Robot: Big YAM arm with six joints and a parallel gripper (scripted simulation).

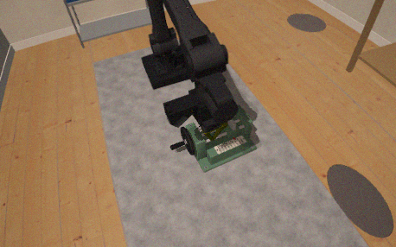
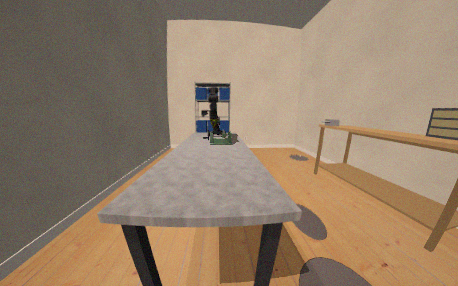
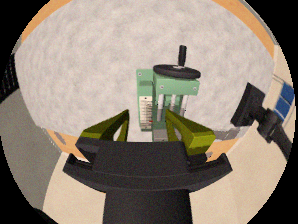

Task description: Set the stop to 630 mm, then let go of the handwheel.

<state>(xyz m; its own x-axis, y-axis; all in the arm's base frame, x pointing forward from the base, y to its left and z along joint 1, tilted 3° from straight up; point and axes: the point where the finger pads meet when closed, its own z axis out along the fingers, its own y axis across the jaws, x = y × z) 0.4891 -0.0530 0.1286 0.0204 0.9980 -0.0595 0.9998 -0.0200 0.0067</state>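
Now: hand 70 mm past the black handwheel, 60 mm to the left of it and 110 mm above it. Round my hand: grey stop block (40 mm behind, 100 mm to the left, 70 mm below).
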